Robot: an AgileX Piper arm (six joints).
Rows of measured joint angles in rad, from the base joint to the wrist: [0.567, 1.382, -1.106, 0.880, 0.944, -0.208]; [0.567, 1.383, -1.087, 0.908, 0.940, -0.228]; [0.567, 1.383, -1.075, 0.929, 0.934, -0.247]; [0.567, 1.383, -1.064, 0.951, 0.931, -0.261]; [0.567, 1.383, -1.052, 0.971, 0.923, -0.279]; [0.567, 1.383, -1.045, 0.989, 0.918, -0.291]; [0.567, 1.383, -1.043, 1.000, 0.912, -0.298]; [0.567, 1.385, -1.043, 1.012, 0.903, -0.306]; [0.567, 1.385, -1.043, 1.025, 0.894, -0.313]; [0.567, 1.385, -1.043, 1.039, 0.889, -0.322]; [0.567, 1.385, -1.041, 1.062, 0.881, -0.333]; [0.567, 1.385, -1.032, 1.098, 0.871, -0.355]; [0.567, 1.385, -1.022, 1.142, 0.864, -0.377]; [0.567, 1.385, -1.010, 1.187, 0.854, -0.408]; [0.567, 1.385, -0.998, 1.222, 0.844, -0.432]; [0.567, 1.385, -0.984, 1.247, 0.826, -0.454]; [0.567, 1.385, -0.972, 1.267, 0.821, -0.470]
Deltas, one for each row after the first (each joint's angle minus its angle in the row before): [0.000, 0.001, 0.019, 0.028, -0.004, -0.020]; [0.000, 0.000, 0.012, 0.021, -0.006, -0.019]; [0.000, 0.000, 0.011, 0.022, -0.003, -0.014]; [0.000, 0.000, 0.012, 0.020, -0.008, -0.018]; [0.000, 0.000, 0.007, 0.018, -0.005, -0.012]; [0.000, 0.000, 0.002, 0.011, -0.006, -0.007]; [0.000, 0.002, 0.000, 0.012, -0.009, -0.008]; [0.000, 0.000, 0.000, 0.013, -0.009, -0.007]; [0.000, 0.000, 0.000, 0.014, -0.005, -0.009]; [0.000, 0.000, 0.002, 0.023, -0.008, -0.011]; [0.000, 0.000, 0.009, 0.036, -0.010, -0.022]; [0.000, 0.000, 0.010, 0.044, -0.007, -0.022]; [0.000, 0.000, 0.012, 0.045, -0.010, -0.031]; [0.000, 0.000, 0.012, 0.035, -0.010, -0.024]; [0.000, 0.000, 0.014, 0.025, -0.018, -0.022]; [0.000, 0.000, 0.012, 0.020, -0.005, -0.016]
